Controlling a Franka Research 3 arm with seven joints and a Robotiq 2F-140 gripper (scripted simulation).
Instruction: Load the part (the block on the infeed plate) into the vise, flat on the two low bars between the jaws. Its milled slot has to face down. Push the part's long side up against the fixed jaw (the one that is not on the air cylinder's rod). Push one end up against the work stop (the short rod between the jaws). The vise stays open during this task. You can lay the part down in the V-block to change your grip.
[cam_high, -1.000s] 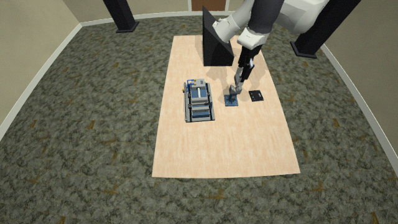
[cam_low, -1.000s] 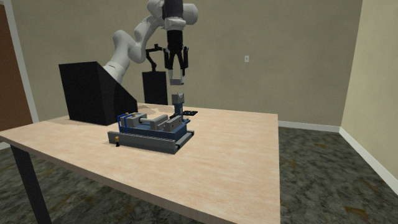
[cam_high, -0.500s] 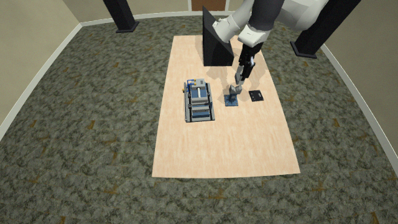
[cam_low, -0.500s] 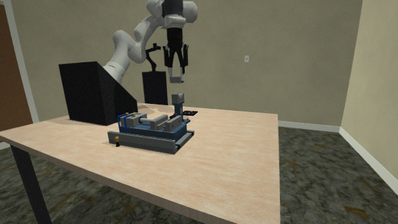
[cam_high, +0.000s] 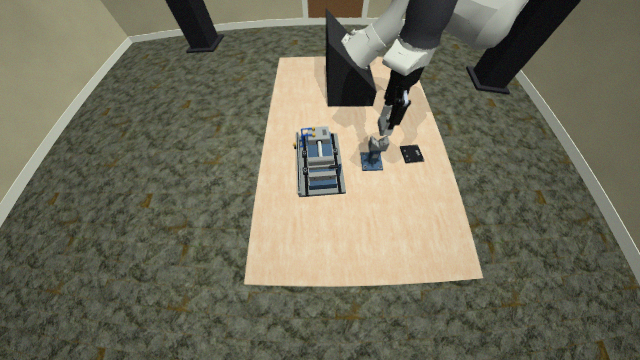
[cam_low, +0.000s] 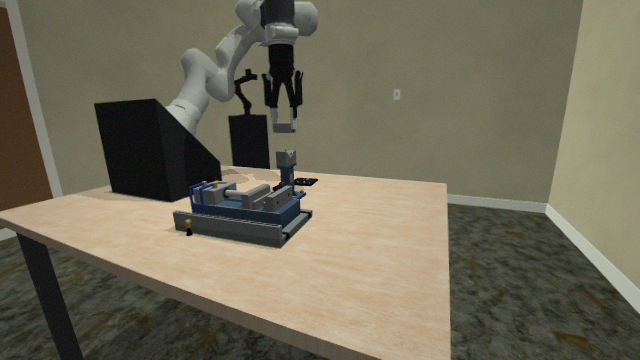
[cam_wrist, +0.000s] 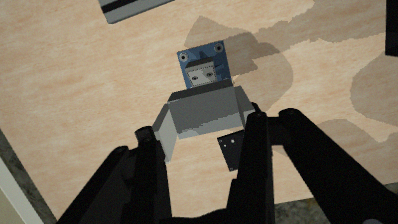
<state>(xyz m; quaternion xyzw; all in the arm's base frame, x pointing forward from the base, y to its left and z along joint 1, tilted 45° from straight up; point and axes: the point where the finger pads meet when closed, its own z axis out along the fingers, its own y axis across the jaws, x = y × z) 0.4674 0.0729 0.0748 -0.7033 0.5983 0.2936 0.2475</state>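
The fixed jaw lies 200 mm to the right of my hand, 180 mm below it and 130 mm ahead of it. From my hand the other things lie so: cylinder rod (220 mm to the right, 180 mm below, 10 mm ahead); then grey part (30 mm below); then work stop (170 mm below, 160 mm to the right, 90 mm ahead).
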